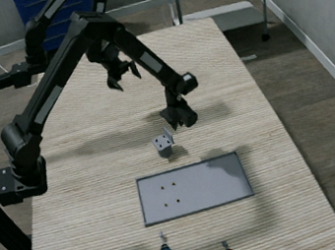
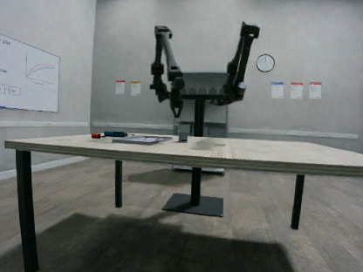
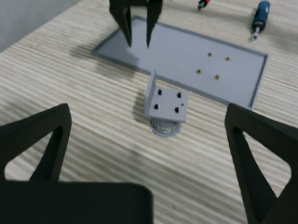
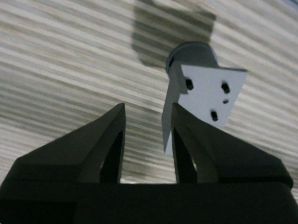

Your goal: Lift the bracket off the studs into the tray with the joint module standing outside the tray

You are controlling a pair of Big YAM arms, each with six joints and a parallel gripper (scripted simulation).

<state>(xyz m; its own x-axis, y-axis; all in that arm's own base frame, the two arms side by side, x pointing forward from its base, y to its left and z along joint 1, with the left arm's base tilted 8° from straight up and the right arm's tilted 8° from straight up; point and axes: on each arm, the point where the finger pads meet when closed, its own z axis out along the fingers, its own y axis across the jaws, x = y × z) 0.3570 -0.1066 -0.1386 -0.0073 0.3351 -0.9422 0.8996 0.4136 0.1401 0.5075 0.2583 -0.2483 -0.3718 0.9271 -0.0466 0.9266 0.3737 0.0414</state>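
Now: the grey L-shaped bracket 8 cm below my right hand, 7 cm behind it and 3 cm to the left of it. From my right hand the other things lie so: red screwdriver 51 cm to the right, 14 cm below, 3 cm ahead; then grey tray 19 cm to the right, 15 cm below, 1 cm behind; then round grey joint module 12 cm below, 7 cm behind, 2 cm to the left.
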